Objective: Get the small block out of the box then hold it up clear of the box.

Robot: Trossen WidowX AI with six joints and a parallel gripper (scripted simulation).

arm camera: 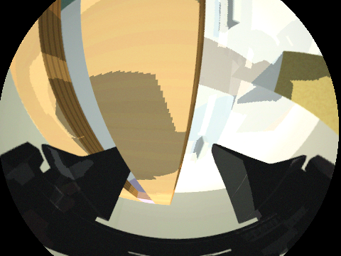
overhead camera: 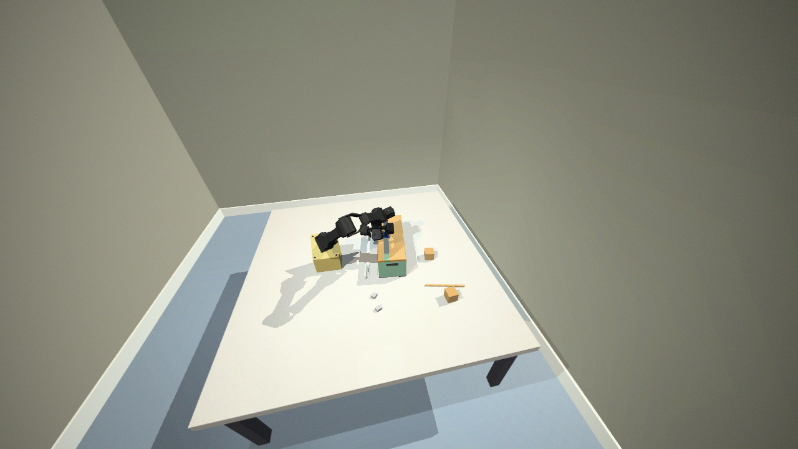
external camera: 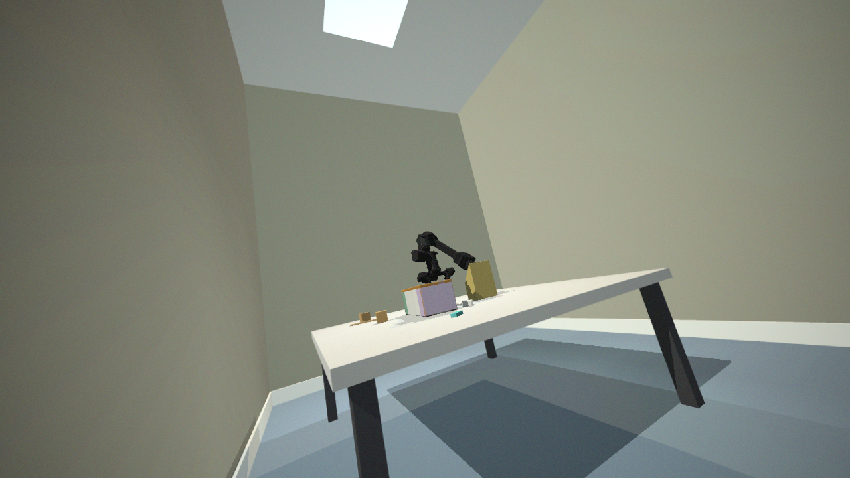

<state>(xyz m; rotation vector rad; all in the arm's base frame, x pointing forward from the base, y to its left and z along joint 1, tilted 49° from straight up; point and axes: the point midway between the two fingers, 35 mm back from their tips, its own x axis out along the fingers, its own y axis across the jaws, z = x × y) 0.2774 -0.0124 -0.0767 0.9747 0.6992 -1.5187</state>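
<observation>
Now: the small blue block 60 mm ahead of my gripper tip and 10 mm to the left of it. Round my gripper tip: teal piece (320 mm to the left, 150 mm ahead, 80 mm below); thin wooden stick (370 mm to the right, 270 mm ahead, 90 mm below); box (50 mm to the right, 30 mm below, 20 mm ahead).
</observation>
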